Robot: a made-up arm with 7 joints. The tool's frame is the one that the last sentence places.
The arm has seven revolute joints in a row. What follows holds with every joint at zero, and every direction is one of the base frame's.
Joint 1 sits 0.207 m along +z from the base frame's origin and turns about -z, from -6.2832 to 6.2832 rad.
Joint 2 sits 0.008 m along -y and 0.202 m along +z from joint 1 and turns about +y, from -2.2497 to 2.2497 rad.
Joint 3 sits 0.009 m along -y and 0.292 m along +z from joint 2 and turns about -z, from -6.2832 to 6.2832 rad.
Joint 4 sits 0.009 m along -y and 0.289 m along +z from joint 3 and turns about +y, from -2.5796 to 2.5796 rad.
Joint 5 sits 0.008 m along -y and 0.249 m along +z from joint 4 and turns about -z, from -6.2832 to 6.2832 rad.
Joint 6 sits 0.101 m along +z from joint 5 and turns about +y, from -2.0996 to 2.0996 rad.
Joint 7 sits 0.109 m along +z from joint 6 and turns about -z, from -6.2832 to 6.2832 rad.
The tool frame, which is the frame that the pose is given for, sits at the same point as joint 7; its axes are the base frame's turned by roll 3.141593, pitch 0 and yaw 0 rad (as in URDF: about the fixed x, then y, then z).
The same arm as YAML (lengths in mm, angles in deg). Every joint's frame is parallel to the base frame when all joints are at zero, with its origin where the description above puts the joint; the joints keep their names.
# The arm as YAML. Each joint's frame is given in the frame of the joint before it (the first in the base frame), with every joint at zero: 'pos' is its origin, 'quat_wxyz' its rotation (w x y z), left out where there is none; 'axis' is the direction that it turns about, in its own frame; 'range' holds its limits. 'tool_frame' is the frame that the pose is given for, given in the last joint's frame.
length_unit: mm
angle_unit: deg
joints:
  - joint: joint 1
    pos: [0.0, 0.0, 207.0]
    axis: [0.0, 0.0, -1.0]
    range: [-360.0, 360.0]
  - joint: joint 2
    pos: [0.0, -8.0, 202.0]
    axis: [0.0, 1.0, 0.0]
    range: [-128.9, 128.9]
  - joint: joint 3
    pos: [0.0, -9.0, 292.0]
    axis: [0.0, 0.0, -1.0]
    range: [-360.0, 360.0]
  - joint: joint 4
    pos: [0.0, -9.0, 289.0]
    axis: [0.0, 1.0, 0.0]
    range: [-147.8, 147.8]
  - joint: joint 5
    pos: [0.0, -8.0, 249.0]
    axis: [0.0, 0.0, -1.0]
    range: [-360.0, 360.0]
  - joint: joint 6
    pos: [0.0, 0.0, 101.0]
    axis: [0.0, 1.0, 0.0]
    range: [-120.3, 120.3]
  - joint: joint 7
    pos: [0.0, 0.0, 109.0]
    axis: [0.0, 0.0, -1.0]
    range: [-360.0, 360.0]
tool_frame:
  pos: [0.0, 0.0, 0.0]
  quat_wxyz: [0.0, 1.0, 0.0, 0.0]

